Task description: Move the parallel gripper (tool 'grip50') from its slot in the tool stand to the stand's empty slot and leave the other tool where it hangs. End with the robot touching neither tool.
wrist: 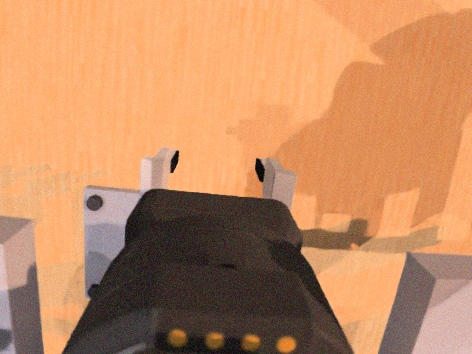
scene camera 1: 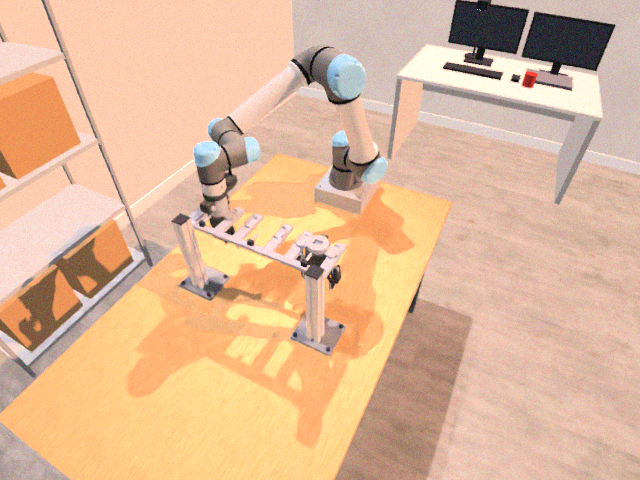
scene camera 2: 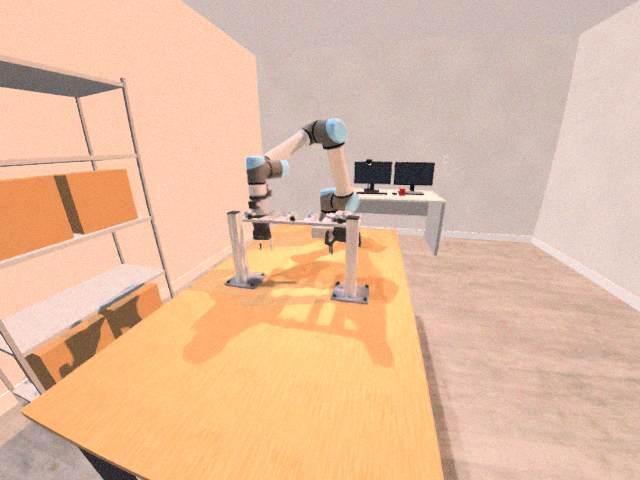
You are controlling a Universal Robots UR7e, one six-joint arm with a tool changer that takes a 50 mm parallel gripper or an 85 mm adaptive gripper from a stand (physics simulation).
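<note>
I see an adaptive gripper (scene camera 1: 318,245), and in the wrist view the adaptive gripper is out of frame. There is a parallel gripper (wrist: 195,265) here too. As for the tool stand, I see the tool stand (scene camera 1: 316,331), the same tool stand (wrist: 425,305), and the tool stand (scene camera 2: 351,292) once more.
</note>
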